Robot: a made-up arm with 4 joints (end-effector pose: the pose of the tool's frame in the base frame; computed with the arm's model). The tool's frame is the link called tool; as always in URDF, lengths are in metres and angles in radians. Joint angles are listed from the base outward.
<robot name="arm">
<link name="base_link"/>
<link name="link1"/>
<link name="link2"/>
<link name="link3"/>
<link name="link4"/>
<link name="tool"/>
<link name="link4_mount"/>
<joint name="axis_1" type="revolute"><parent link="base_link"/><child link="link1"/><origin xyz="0 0 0.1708" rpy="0 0 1.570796"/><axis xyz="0 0 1"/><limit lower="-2.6" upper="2.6" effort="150" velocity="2.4"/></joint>
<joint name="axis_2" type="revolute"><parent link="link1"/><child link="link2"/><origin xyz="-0.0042 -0.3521 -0.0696" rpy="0 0 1.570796"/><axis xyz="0 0 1"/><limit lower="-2.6" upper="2.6" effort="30" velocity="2.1"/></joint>
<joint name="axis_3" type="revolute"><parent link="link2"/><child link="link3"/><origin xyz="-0.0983 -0.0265 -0.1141" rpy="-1.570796 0 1.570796"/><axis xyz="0 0 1"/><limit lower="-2.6" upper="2.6" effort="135" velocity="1.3"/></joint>
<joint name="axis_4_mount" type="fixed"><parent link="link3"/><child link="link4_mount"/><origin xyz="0.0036 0.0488 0.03" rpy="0 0 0"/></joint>
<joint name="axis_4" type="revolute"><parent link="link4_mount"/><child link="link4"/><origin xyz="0.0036 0.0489 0.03" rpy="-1.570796 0 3.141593"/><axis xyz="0 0 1"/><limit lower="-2.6" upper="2.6" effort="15" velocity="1.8"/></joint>
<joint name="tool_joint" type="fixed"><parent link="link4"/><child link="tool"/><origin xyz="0.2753 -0.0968 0.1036" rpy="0 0 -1.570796"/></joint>
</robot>
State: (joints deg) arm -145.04 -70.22 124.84 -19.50
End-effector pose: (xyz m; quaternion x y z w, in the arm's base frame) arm -0.5097 0.0837 0.1643 0.1215 0.8780 0.4111 0.2129
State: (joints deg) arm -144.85 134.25 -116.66 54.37
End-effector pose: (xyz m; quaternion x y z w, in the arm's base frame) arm -0.3125 -0.2686 -0.2228 -0.7179 0.4571 0.1957 0.4872
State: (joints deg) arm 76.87 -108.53 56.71 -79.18
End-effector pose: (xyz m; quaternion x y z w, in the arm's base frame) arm 0.4612 0.1021 -0.0520 0.4347 0.1914 -0.7246 0.4995
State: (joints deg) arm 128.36 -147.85 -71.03 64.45
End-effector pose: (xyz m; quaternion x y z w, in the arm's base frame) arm -0.2285 0.3860 -0.1991 -0.4319 0.3885 0.3112 0.7521
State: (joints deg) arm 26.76 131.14 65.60 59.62
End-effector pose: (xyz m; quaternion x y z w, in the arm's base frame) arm 0.3029 0.0413 0.1858 -0.3544 -0.4097 -0.7959 0.2703
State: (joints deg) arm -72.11 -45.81 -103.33 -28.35
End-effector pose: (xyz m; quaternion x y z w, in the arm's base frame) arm -0.0811 -0.6617 -0.1983 -0.5567 0.5526 -0.5936 0.1799
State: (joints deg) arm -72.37 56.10 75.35 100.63
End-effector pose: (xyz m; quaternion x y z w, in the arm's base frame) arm -0.0138 -0.2714 0.0245 0.3198 -0.5208 0.5315 0.5865
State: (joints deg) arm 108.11 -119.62 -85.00 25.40
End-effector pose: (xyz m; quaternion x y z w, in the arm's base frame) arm 0.0310 0.3664 -0.2943 -0.6408 0.2139 0.0891 0.7319
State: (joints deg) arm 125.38 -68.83 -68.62 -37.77
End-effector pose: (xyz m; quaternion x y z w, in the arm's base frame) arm -0.0507 0.6741 -0.1515 -0.3833 -0.4133 0.1348 0.8149
